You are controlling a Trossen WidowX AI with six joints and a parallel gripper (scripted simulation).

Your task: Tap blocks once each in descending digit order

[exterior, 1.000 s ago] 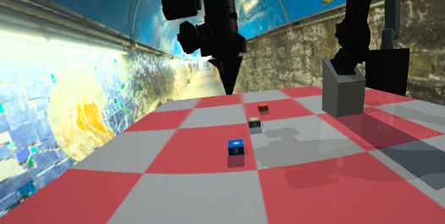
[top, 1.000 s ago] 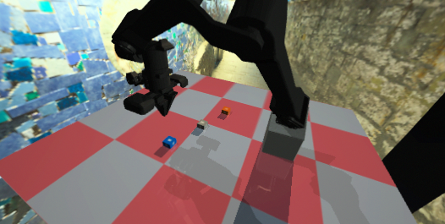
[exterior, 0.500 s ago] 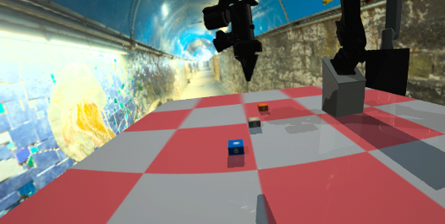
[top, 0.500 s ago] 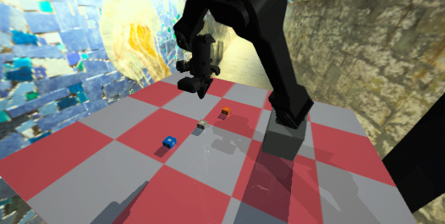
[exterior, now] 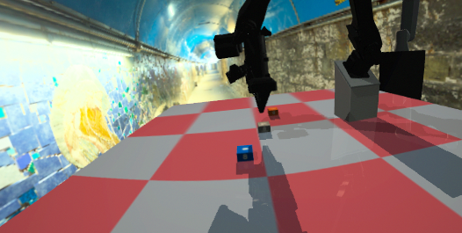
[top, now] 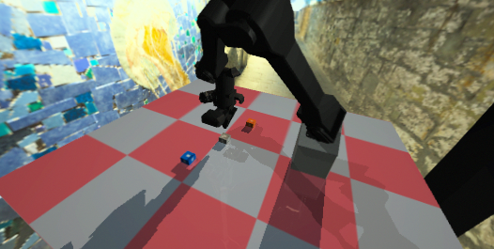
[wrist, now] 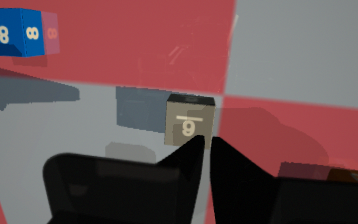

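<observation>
Right now my gripper tip is 4 cm above the grey block and 1 cm to the right of it. Also, from my gripper tip: orange block (12 cm to the right, 5 cm behind, 4 cm below); blue block (14 cm to the left, 5 cm ahead, 4 cm below).
</observation>
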